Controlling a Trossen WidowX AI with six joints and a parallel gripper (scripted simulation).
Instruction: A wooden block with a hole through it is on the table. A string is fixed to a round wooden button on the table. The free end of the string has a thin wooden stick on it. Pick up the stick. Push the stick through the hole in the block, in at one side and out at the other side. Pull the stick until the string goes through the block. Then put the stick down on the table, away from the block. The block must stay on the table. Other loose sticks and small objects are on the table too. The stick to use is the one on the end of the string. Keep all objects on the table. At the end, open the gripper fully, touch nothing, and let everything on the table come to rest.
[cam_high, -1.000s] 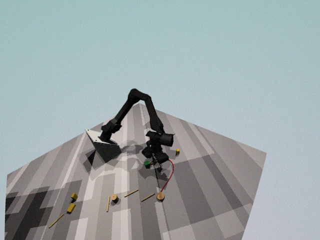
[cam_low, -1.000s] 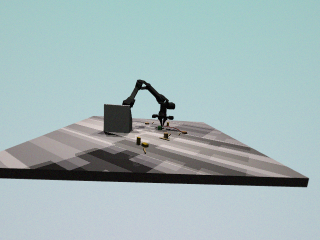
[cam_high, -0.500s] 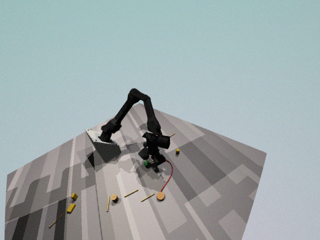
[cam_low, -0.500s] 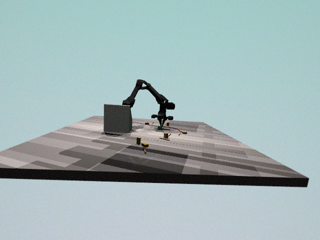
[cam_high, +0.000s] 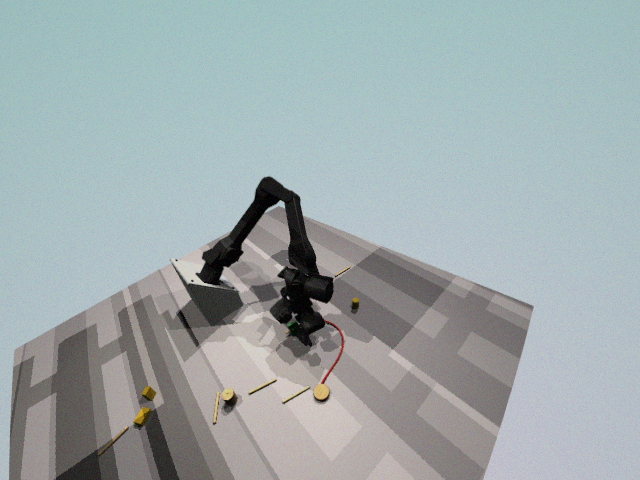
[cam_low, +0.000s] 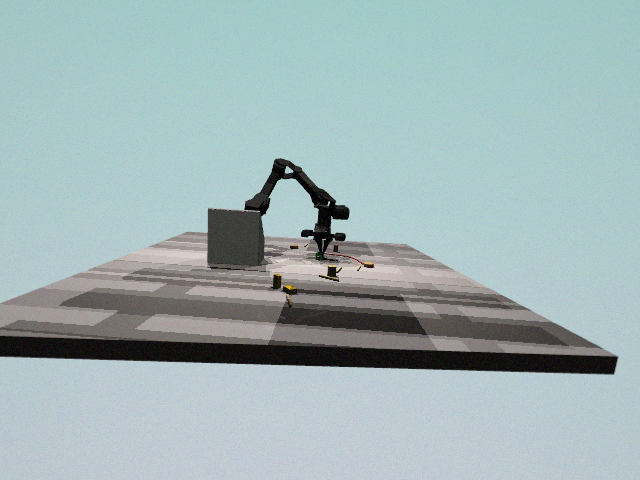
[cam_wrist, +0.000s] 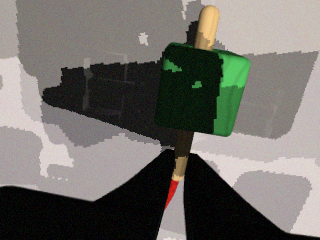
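Now: the thin wooden stick 10 mm to the right of my gripper tip. Round my gripper tip: yellow cylinder 160 mm to the left, 80 mm ahead; then green cube 30 mm to the right, 10 mm behind; then wooden cylinder 290 mm to the right, 10 mm ahead.
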